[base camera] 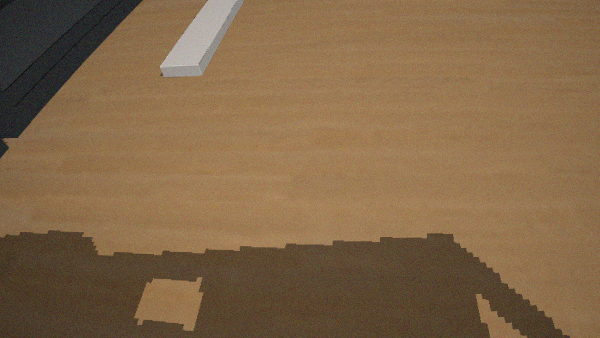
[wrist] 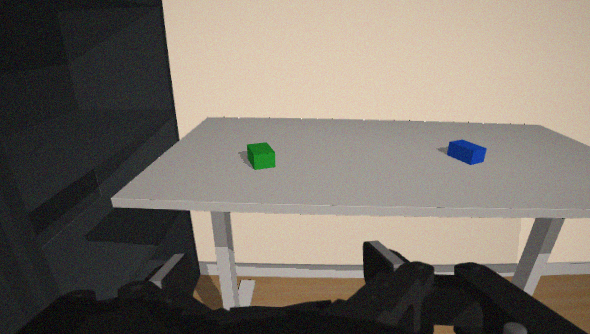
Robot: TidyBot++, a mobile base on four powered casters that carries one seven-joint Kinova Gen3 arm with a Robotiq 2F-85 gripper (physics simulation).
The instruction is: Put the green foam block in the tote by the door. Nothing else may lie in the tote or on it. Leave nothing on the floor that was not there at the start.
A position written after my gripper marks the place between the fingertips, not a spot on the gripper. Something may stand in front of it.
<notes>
I see my gripper (wrist: 279,266) and a blue block (wrist: 467,152).
The base camera view does not show the blue block: it is out of frame.
</notes>
